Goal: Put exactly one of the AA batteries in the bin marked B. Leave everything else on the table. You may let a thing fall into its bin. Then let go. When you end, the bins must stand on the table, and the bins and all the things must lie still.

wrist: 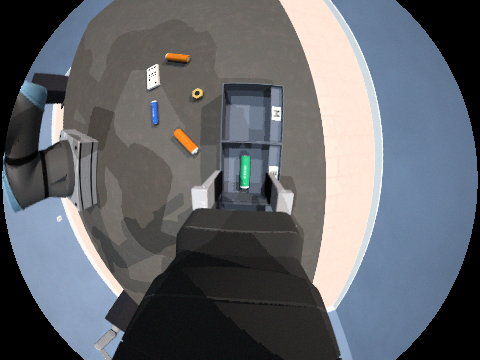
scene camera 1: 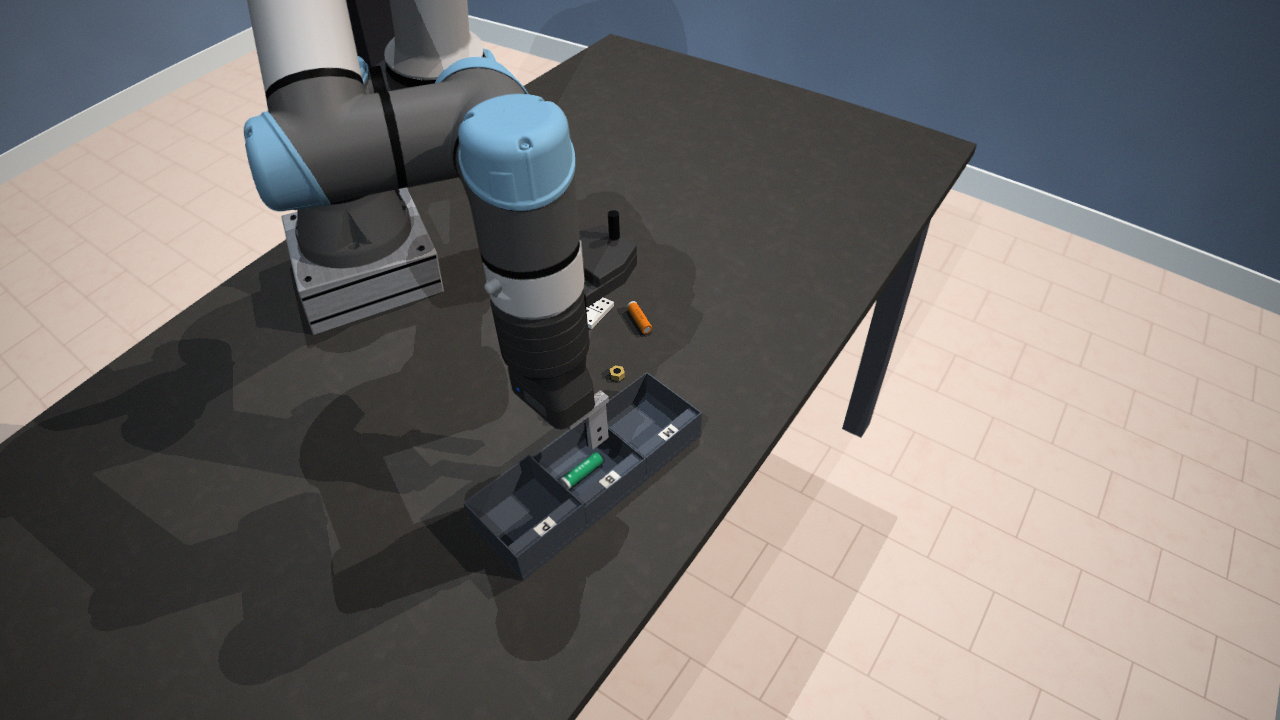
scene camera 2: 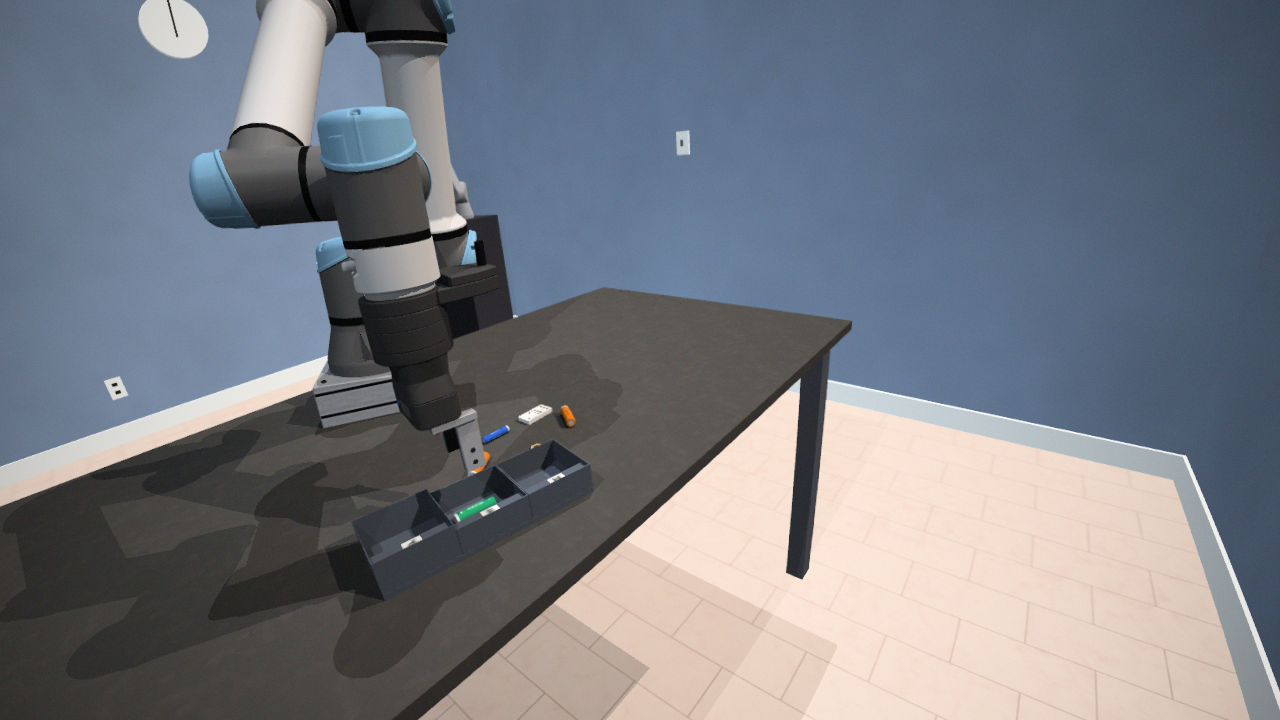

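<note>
The gripper appears in the scene together with a bin, and both the wrist view and scene camera 1 show the gripper.
</note>
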